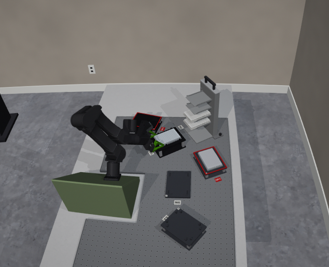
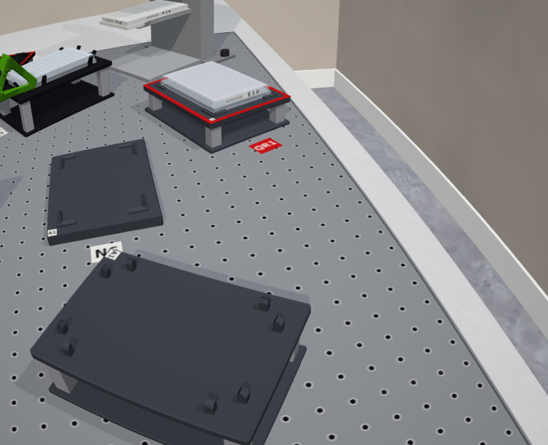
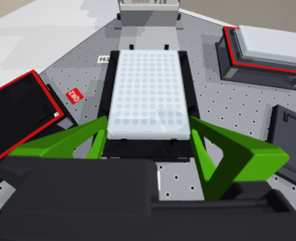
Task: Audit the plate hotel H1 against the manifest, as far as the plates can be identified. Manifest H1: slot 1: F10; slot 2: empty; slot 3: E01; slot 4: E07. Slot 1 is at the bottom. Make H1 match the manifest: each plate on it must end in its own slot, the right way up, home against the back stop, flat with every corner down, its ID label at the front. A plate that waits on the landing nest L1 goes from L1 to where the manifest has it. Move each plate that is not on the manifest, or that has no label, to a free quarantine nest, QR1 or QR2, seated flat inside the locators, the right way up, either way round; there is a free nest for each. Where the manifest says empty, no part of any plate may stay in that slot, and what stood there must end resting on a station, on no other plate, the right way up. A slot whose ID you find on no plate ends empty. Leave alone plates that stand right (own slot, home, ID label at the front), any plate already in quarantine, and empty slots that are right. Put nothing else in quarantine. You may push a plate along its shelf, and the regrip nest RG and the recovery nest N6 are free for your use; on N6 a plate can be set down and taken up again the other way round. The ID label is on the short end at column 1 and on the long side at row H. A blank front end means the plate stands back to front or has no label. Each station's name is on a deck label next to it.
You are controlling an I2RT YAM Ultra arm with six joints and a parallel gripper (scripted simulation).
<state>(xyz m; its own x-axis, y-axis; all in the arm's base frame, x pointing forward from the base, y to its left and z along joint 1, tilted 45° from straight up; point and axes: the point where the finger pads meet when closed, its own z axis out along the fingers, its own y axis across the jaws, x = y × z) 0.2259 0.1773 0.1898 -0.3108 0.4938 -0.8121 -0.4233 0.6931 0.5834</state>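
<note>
The black regrip nest RG lies 50 mm ahead of my hand, 20 mm to the left of it and 10 mm below it. Round my hand: flat N6 pad (90 mm ahead, 260 mm to the right, 60 mm below); H1 deck label (130 mm ahead, 170 mm to the left, 70 mm below); red-rimmed nest QR2 (80 mm behind, 200 mm to the left, 30 mm below).
</note>
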